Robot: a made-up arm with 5 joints. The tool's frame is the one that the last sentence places. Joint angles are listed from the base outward.
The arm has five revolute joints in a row. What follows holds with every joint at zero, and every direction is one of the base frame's.
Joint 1 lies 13.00 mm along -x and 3.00 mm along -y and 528.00 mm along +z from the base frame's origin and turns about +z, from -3.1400 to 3.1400 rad.
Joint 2 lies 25.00 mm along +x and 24.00 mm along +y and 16.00 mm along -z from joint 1 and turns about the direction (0, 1, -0.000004), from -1.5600 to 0.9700 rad.
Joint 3 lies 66.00 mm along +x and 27.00 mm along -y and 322.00 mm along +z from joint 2 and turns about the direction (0, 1, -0.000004), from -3.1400 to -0.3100 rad.
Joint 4 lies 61.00 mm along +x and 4.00 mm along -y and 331.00 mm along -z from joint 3 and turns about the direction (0, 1, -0.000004), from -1.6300 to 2.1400 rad.
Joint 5 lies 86.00 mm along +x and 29.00 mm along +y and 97.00 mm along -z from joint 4 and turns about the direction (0, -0.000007, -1), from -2.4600 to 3.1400 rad.
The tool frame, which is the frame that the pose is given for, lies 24.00 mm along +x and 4.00 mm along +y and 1.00 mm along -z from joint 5; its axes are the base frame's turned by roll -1.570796, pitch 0.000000 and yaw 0.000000 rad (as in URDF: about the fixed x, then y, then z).
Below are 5 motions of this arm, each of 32 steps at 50 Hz.
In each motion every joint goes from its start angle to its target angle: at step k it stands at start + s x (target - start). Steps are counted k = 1, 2, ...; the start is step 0. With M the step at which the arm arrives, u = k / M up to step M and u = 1 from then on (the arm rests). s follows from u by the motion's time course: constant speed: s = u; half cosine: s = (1 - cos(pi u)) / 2; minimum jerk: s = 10 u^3 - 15 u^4 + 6 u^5.
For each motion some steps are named. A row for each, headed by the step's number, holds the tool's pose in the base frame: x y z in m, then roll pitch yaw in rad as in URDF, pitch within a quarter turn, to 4 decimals.
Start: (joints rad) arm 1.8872 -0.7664 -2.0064 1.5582 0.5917
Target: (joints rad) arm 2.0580 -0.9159 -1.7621 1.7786 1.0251
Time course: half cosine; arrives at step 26
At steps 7, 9, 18, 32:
7: -0.0372 0.0336 1.1744 -0.6129 -0.8068 0.8151
9: -0.0372 0.0341 1.1664 -0.6275 -0.7578 0.8245
18: -0.0369 0.0346 1.1221 -0.7095 -0.5136 0.8495
32: -0.0365 0.0337 1.1026 -0.7489 -0.4185 0.8484

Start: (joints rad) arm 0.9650 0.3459 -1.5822 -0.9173 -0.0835
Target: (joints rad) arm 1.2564 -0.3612 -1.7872 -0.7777 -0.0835
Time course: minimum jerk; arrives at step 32
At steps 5, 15, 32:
5: 0.2688 0.4613 0.9000 1.6906 -0.9600 -2.3139
15: 0.1456 0.3647 1.0593 1.6337 -0.6443 -2.1524
32: 0.0008 0.1301 1.1875 1.5891 -0.2147 -1.9707

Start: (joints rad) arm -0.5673 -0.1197 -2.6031 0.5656 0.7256
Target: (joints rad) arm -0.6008 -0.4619 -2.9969 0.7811 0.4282
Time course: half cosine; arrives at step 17
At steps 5, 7, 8, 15, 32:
5: 0.0492 -0.0309 1.3210 0.9277 -0.6514 -2.8250
7: -0.0106 0.0090 1.3225 1.0372 -0.6214 -2.9284
8: -0.0434 0.0314 1.3202 1.0938 -0.6005 -2.9832
15: -0.2199 0.1571 1.2675 1.3526 -0.4327 3.0283
32: -0.2307 0.1652 1.2618 1.3660 -0.4192 3.0127

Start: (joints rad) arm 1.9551 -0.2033 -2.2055 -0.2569 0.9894
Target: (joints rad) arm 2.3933 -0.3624 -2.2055 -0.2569 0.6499
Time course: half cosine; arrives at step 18
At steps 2, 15, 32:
2: -0.0753 0.1343 1.2623 1.1708 -0.2559 -0.1420
15: -0.0470 0.0162 1.2740 1.3622 -0.2543 -0.0782
32: -0.0417 0.0091 1.2742 1.3750 -0.2506 -0.0736

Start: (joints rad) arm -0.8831 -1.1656 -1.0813 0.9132 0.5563
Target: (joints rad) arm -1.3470 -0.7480 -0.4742 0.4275 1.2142
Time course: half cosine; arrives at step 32
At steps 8, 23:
8: 0.0823 -0.1183 1.0064 -0.4939 -0.8559 -2.1357
23: 0.0833 -0.2970 0.8031 -0.7359 -0.3657 -2.5198

